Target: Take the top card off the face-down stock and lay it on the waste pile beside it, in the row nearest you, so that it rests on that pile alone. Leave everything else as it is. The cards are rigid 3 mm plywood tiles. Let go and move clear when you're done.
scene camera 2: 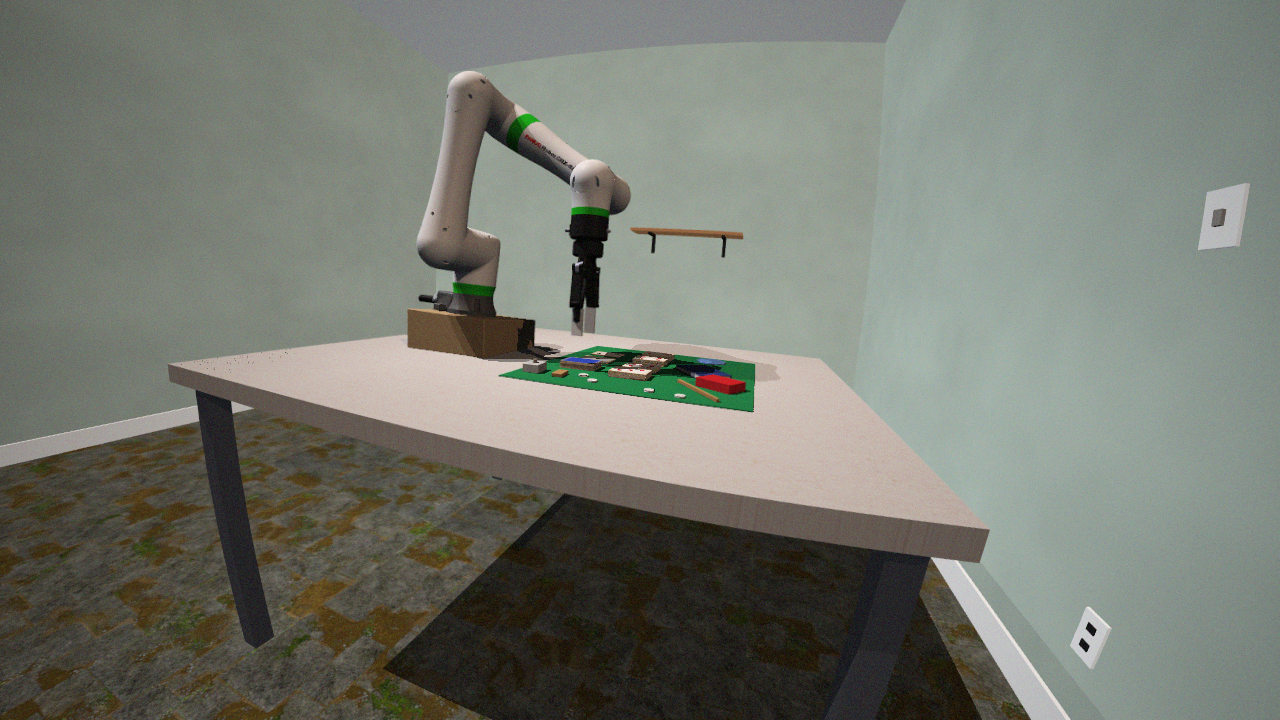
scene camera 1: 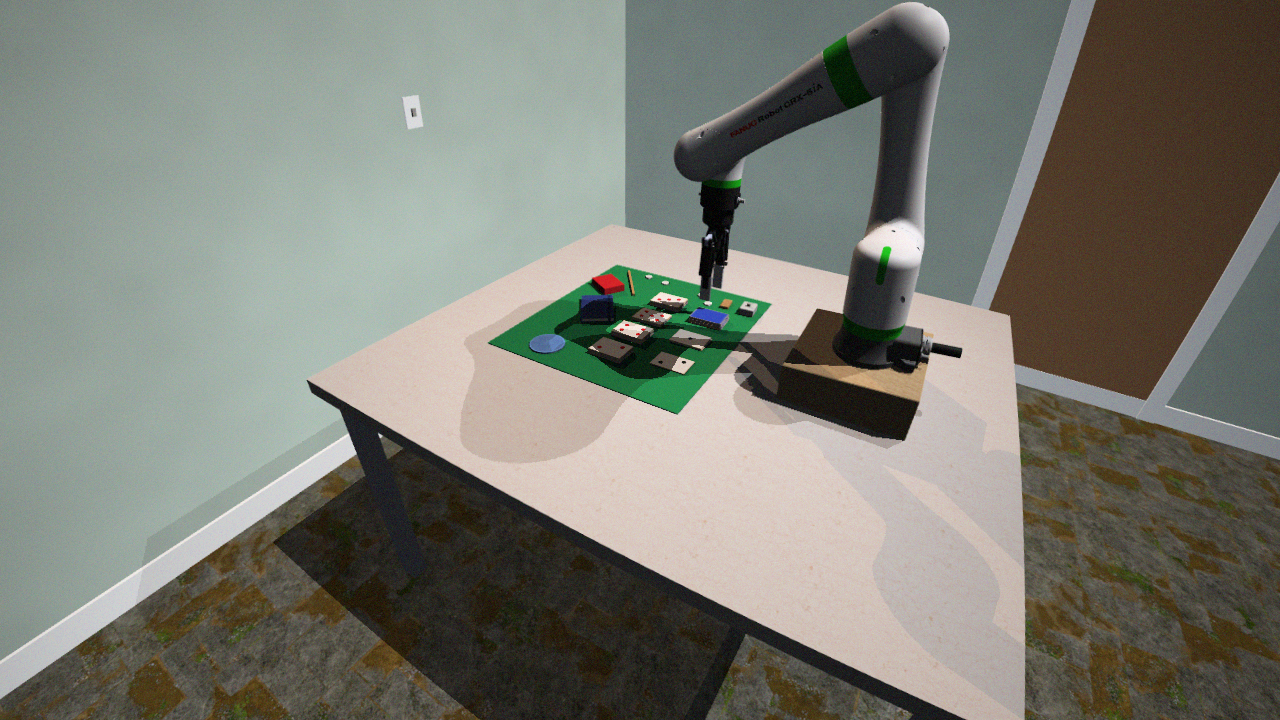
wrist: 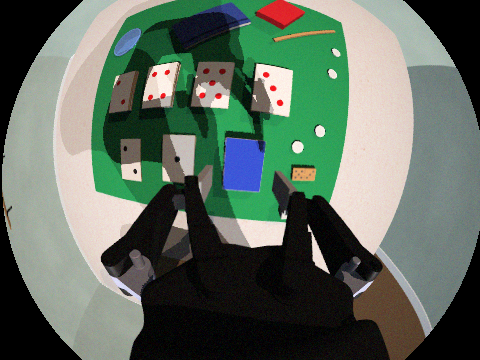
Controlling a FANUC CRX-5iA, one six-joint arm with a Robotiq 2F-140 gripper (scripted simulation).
Scene:
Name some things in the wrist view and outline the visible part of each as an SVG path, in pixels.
My gripper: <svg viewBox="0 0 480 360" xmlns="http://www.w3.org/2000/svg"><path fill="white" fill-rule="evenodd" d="M101 255L102 264L122 293L126 296L134 296L142 304L144 325L134 340L129 360L390 360L384 339L376 322L368 319L357 321L353 312L354 299L359 298L383 269L382 263L361 245L350 228L324 197L314 195L312 199L306 198L305 194L297 191L281 171L274 172L272 192L283 214L287 215L282 245L251 248L221 242L215 225L211 224L204 205L212 186L213 165L206 165L198 176L188 175L184 177L184 189L176 189L174 184L164 185L141 212L127 233ZM312 233L329 273L316 266L313 261ZM186 209L193 258L156 278L154 271L158 265L178 210Z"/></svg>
A black-pip card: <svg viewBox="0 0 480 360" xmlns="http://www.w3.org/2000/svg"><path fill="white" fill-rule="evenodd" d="M121 139L122 179L142 182L141 139Z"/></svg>

